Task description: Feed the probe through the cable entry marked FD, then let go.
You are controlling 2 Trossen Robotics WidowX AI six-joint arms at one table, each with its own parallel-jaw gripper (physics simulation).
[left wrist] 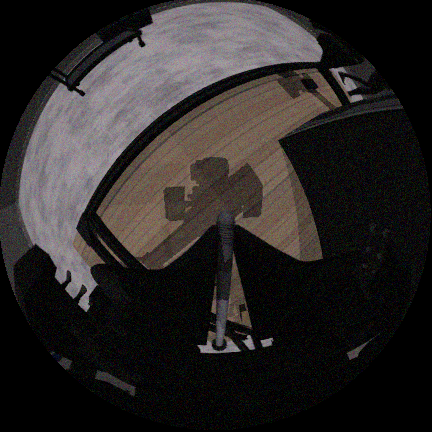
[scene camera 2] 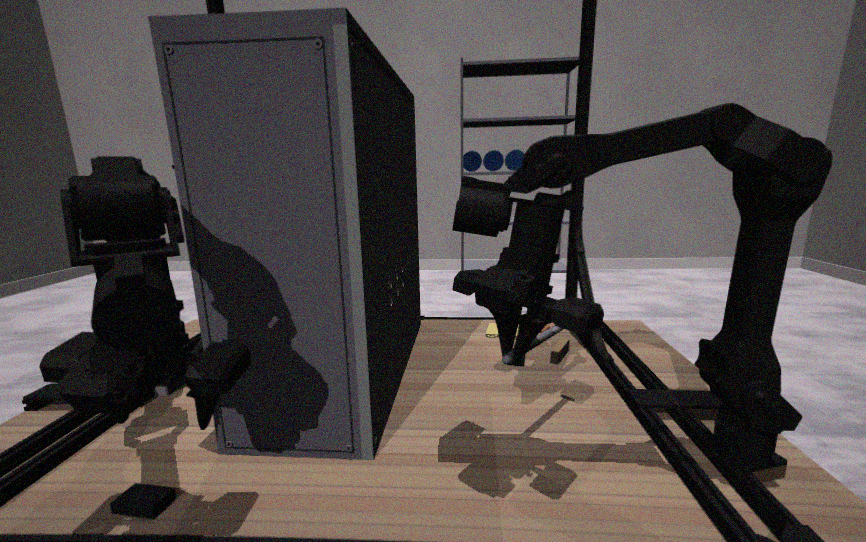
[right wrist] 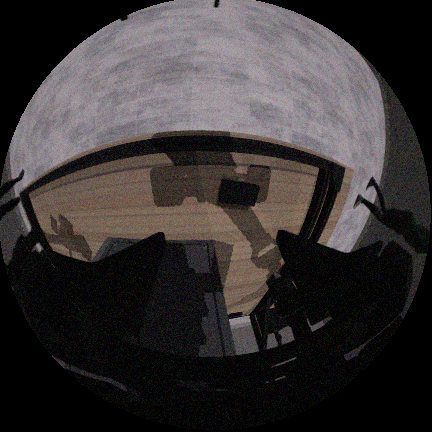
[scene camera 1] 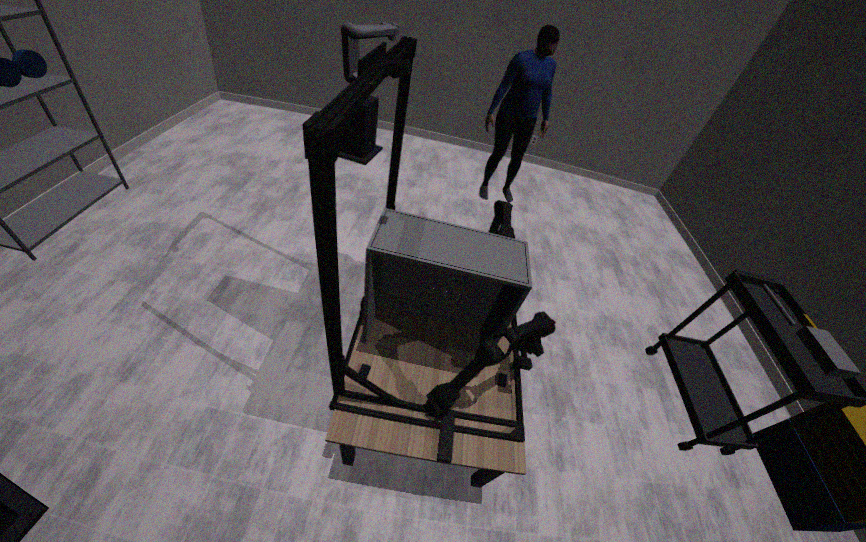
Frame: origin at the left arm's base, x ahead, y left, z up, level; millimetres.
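Seen in the pictures: left gripper, fingertip midpoint: (left wrist: 224, 230) (scene camera 2: 510, 360); right gripper, fingertip midpoint: (scene camera 2: 164, 424) (right wrist: 222, 237) (scene camera 1: 511, 359); left arm's base, origin of the base link: (scene camera 2: 742, 451) (right wrist: 34, 235); right arm's base, origin of the base link: (scene camera 2: 161, 377) (right wrist: 279, 281) (scene camera 1: 434, 408).
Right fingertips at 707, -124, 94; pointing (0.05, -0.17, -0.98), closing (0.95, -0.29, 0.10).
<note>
Pixels of each thing's top centre, then the offset from my right fingertips to it, as dx, dy, dz.
- grey probe, middle of its top: (left wrist: 223, 324) (scene camera 2: 548, 324) -498, -18, +56
- tall grey cabinet, middle of its top: (scene camera 2: 327, 70) (scene camera 1: 453, 244) -221, -308, +451
- black block, middle of its top: (right wrist: 240, 194) (scene camera 2: 143, 495) (left wrist: 310, 82) (scene camera 1: 502, 379) +42, -19, -99
- small brown block, middle of its top: (scene camera 2: 560, 344) (left wrist: 243, 316) -660, -238, -86
- yellow item, middle of its top: (scene camera 2: 502, 328) -601, -401, -102
My left gripper (scene camera 2: 516, 355) (left wrist: 224, 230) is shut on the grey probe (scene camera 2: 539, 336) (left wrist: 223, 285), holding it tilted above the table, right of the cabinet in scene camera 2. One probe end sticks out past the fingertips. The tall grey cabinet (scene camera 2: 255, 127) (scene camera 1: 447, 246) stands on the table. Its dark side panel (scene camera 2: 383, 191) (left wrist: 370, 190) has a small cluster of marks or holes (scene camera 2: 395, 286) (scene camera 1: 445, 292); the FD marking cannot be read. The probe is apart from this panel. My right gripper (scene camera 2: 121, 409) (right wrist: 222, 237) is open and empty near the cabinet's screwed face.
A black block (scene camera 2: 143, 500) (right wrist: 238, 192) lies at the table front in scene camera 2. A small brown block (scene camera 2: 560, 352) and a yellow item (scene camera 2: 491, 330) lie near the left gripper. Black rails (scene camera 2: 676, 460) run along the table; a dark frame post (scene camera 1: 326, 255) rises beside the cabinet.
</note>
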